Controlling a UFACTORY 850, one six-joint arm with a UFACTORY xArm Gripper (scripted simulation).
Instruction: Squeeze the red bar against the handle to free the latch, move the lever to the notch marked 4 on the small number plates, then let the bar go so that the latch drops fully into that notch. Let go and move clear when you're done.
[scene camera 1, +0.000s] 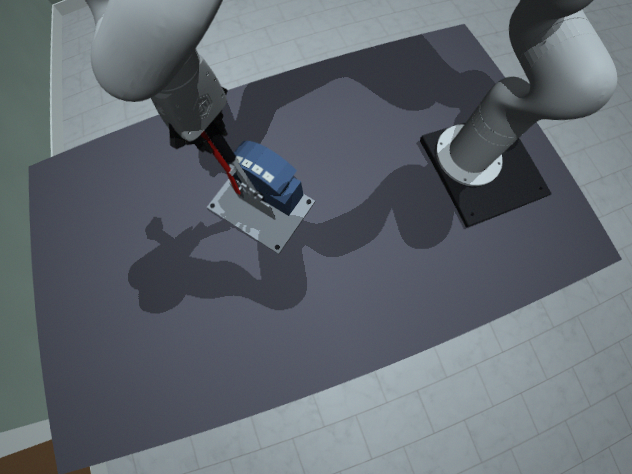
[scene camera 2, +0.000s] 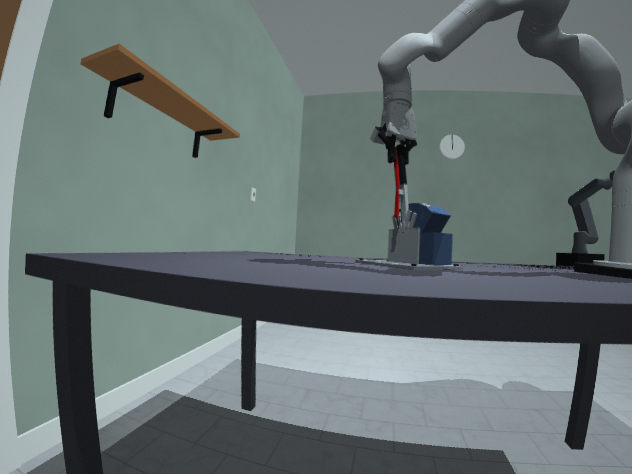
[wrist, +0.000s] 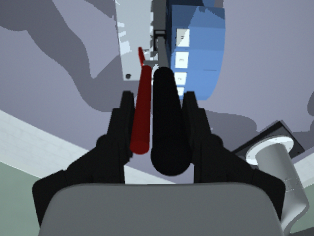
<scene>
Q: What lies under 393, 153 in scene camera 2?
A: My gripper.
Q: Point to my gripper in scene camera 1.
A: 213, 140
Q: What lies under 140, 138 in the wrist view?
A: A red bar.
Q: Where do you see my gripper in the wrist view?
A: At 158, 105
</scene>
